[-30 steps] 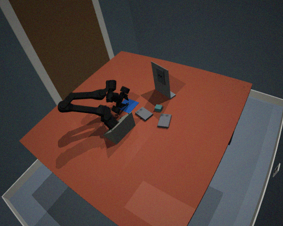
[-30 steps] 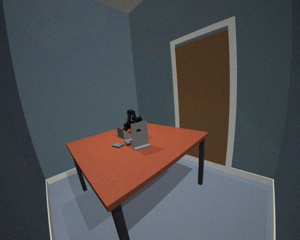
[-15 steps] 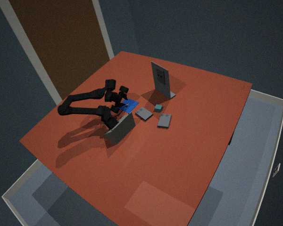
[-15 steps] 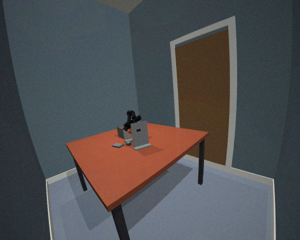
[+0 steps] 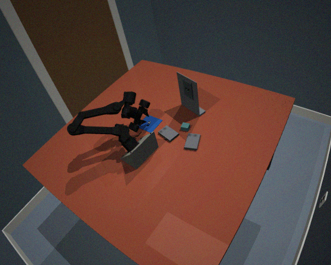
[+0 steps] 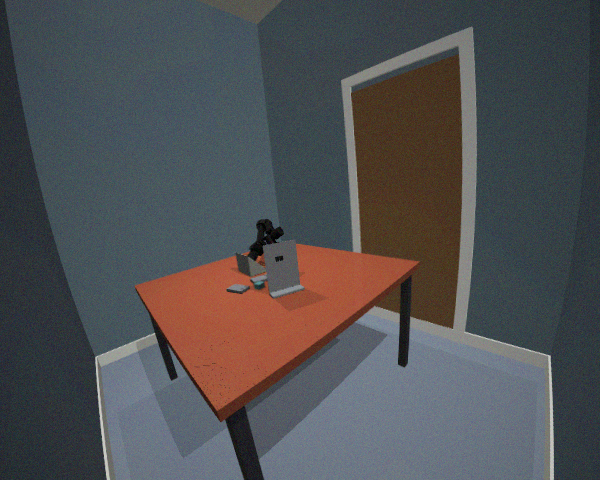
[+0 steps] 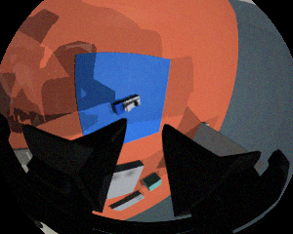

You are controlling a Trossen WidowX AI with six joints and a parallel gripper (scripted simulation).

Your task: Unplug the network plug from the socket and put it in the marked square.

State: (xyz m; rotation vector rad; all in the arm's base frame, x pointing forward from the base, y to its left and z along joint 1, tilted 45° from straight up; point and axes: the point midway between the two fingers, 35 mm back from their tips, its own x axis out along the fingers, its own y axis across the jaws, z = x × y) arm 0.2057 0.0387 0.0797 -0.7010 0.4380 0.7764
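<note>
The network plug is 1 cm ahead of my gripper tip and 4 cm below it. The rest, counted from my gripper tip: grey upright panel (22 cm ahead, 18 cm to the right, 7 cm above); blue marked square (1 cm ahead, 5 cm below).
</note>
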